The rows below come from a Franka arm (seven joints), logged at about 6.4 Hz.
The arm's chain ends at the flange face. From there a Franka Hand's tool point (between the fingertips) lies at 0.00 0.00 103.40 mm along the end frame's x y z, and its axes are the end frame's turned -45 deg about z.
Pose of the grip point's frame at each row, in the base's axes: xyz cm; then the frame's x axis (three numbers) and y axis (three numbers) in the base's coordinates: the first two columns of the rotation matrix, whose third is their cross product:
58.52 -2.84 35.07 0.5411 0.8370 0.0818 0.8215 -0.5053 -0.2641
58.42 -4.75 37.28 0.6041 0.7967 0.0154 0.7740 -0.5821 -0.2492
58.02 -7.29 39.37 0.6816 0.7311 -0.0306 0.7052 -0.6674 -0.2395
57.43 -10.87 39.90 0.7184 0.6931 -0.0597 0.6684 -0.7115 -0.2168
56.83 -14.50 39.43 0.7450 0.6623 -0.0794 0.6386 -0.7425 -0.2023
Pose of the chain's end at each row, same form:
60.38 -5.01 45.01 0.9635 0.2345 -0.1289 0.1983 -0.9491 -0.2446
60.38 -6.43 47.29 0.9745 0.1517 -0.1653 0.1201 -0.9750 -0.1871
60.04 -8.75 49.40 0.9806 0.0450 -0.1910 0.0167 -0.9889 -0.1477
59.42 -12.07 49.98 0.9806 -0.0130 -0.1955 -0.0354 -0.9932 -0.1111
58.82 -15.53 49.52 0.9784 -0.0567 -0.1992 -0.0752 -0.9933 -0.0869

